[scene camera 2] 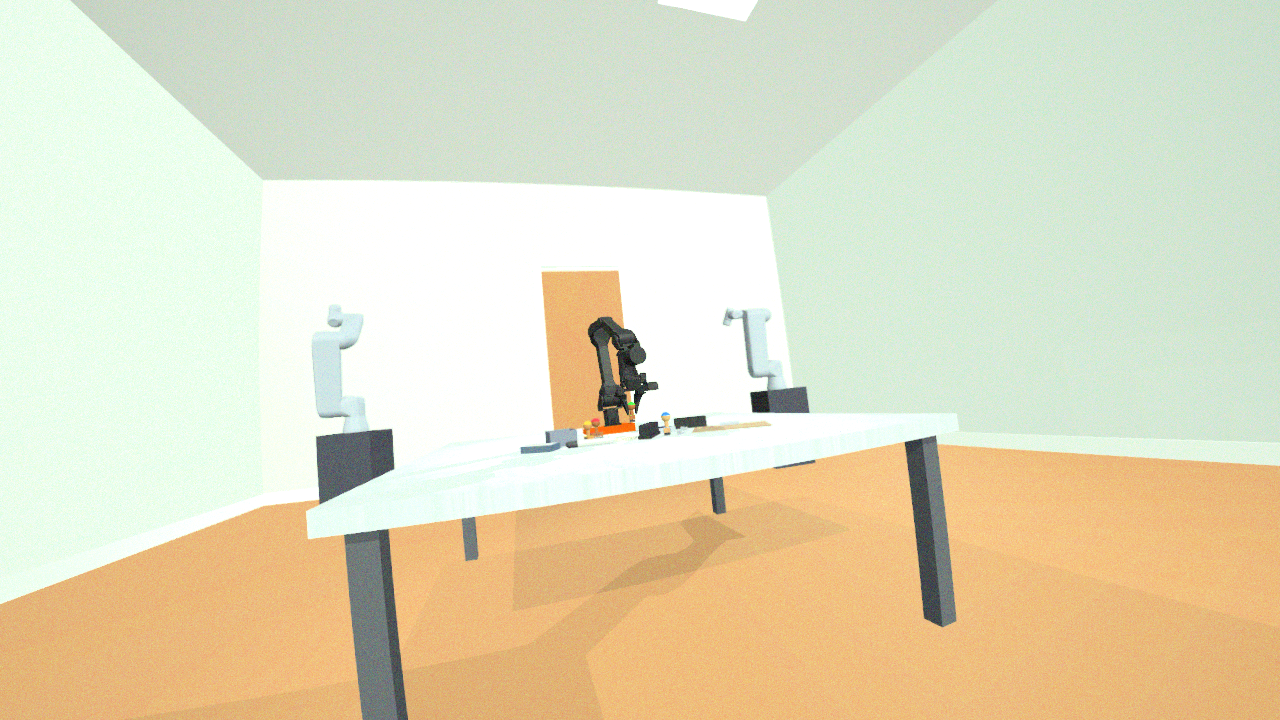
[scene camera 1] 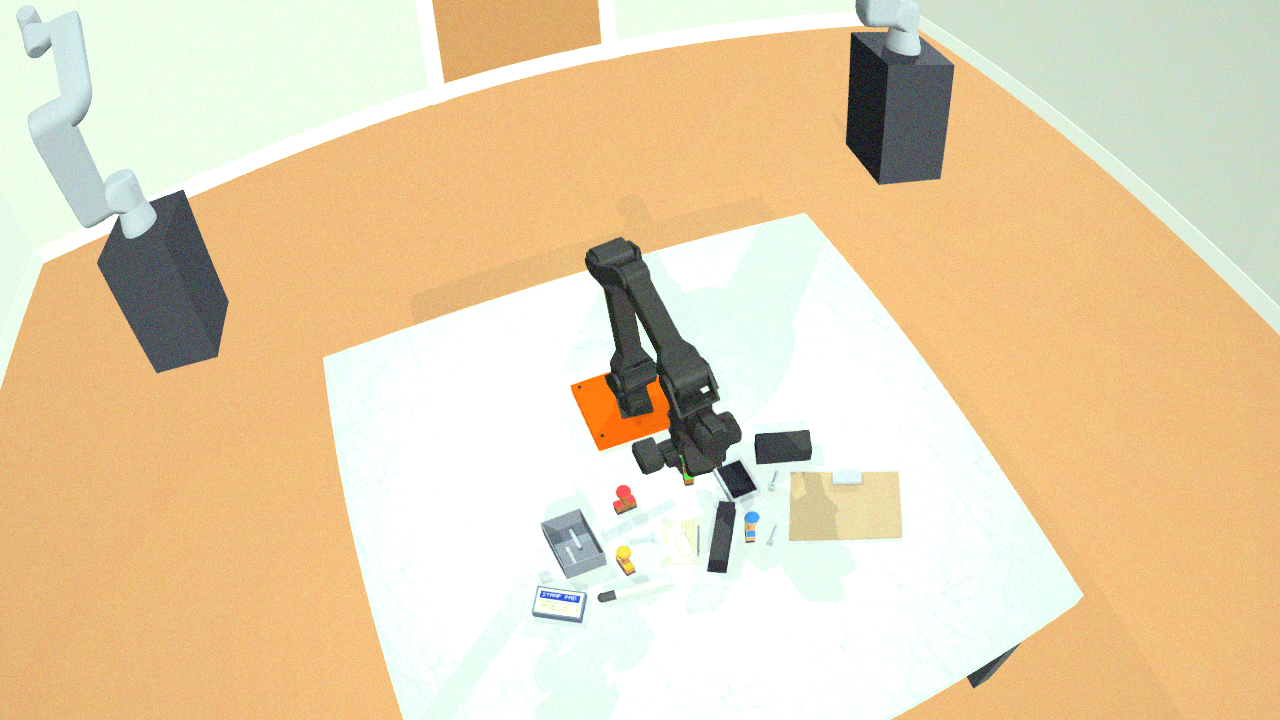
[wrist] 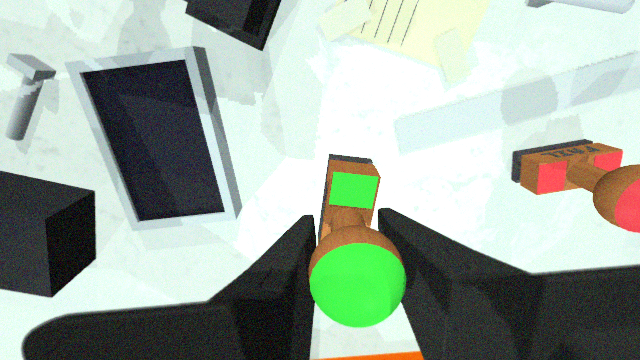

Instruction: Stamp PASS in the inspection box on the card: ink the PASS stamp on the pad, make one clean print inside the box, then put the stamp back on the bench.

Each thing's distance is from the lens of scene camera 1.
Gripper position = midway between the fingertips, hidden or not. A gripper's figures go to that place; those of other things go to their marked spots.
gripper (scene camera 1: 687, 470): 1.58 m
grey tray (scene camera 1: 574, 545): 1.58 m
brown board (scene camera 1: 863, 505): 1.64 m
long black bar (scene camera 1: 721, 542): 1.52 m
blue-labelled box (scene camera 1: 552, 603): 1.50 m
